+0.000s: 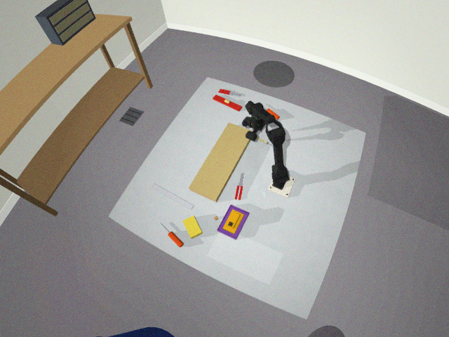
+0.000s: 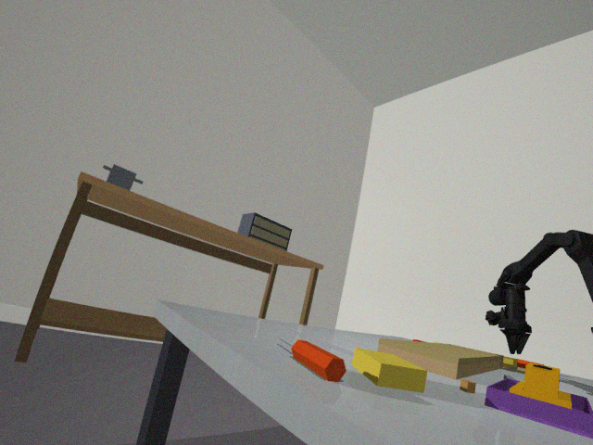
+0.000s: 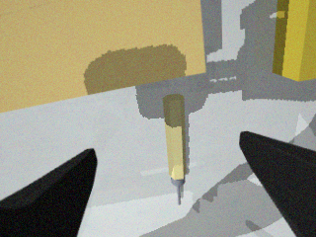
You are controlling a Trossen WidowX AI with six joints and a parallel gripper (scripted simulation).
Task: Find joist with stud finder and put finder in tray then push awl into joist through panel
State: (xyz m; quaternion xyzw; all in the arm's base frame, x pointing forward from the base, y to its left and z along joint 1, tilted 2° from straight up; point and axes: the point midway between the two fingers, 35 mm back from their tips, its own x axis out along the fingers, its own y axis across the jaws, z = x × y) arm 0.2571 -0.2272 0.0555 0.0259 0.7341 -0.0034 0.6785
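Now: gripper tip 60 mm past the awl, 10 mm to the left of it and 50 mm above it. The rest, counted from my gripper tip: red level 330 mm ahead, 200 mm to the right, 40 mm below; then purple tray 130 mm behind, 550 mm to the left, 40 mm below; then brown cube 30 mm behind, 580 mm to the left, 50 mm below.
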